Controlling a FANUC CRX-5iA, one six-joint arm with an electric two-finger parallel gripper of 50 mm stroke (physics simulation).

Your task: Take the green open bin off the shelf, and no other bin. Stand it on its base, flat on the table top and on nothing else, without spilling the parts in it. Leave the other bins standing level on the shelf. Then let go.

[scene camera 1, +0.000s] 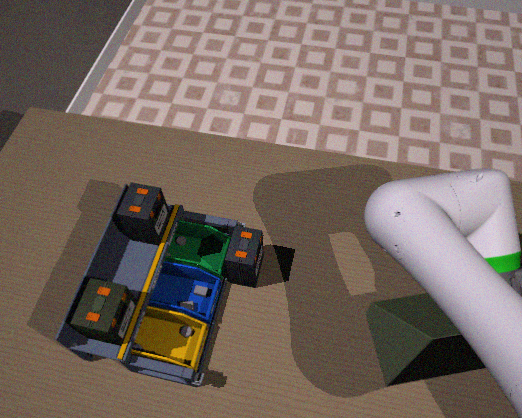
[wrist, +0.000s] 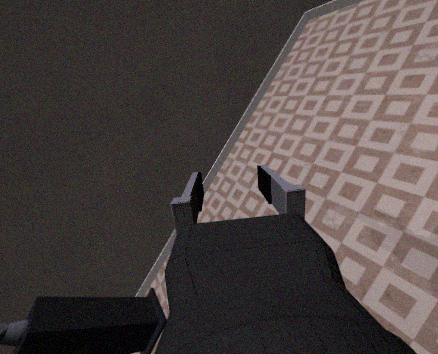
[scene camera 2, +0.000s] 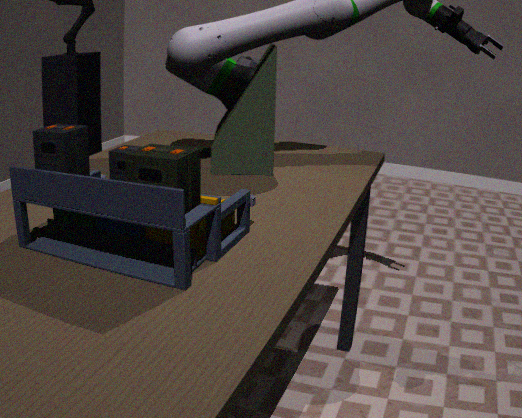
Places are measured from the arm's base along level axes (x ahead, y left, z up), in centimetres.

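Pixels of known places: gripper, fingertip midpoint: [wrist: 230, 180] [scene camera 2: 498, 52]; arm's base, link origin: [scene camera 2: 243, 89].
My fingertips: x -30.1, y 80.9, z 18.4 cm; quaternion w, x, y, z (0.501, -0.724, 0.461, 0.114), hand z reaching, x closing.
Ahead of a thing's pixels: the offset from my fingertips to its top centre.
The green open bin {dx +92.8, dy -94.0, dz -31.2 cm} [scene camera 1: 197, 250] sits in the shelf [scene camera 1: 137, 262] [scene camera 2: 100, 197], at the upper end of the front row in scene camera 1. A small grey round part lies in it, and part of its inside is in dark shadow. The blue bin {dx +93.7, dy -82.8, dz -31.2 cm} [scene camera 1: 172, 290] is beside it, then the yellow bin {dx +95.0, dy -71.7, dz -31.2 cm} [scene camera 1: 162, 340]; both hold grey parts. In scene camera 2 the shelf's back panel hides most of the bins. My gripper [scene camera 2: 497, 53] [wrist: 230, 180] is open and empty, high up beyond the table's edge and far from the bins.
A dark case {dx +79.2, dy -92.0, dz -26.1 cm} [scene camera 1: 245, 257] stands close in front of the green bin. Another dark case {dx +102.0, dy -95.6, dz -17.1 cm} [scene camera 1: 142, 210] [scene camera 2: 61, 150] and an olive case {dx +104.9, dy -72.6, dz -19.4 cm} [scene camera 1: 102, 307] [scene camera 2: 155, 175] stand in the shelf's rear row. A green wedge-shaped mount [scene camera 1: 400, 335] [scene camera 2: 250, 130] stands under the arm [scene camera 1: 425, 220] [scene camera 2: 280, 25].
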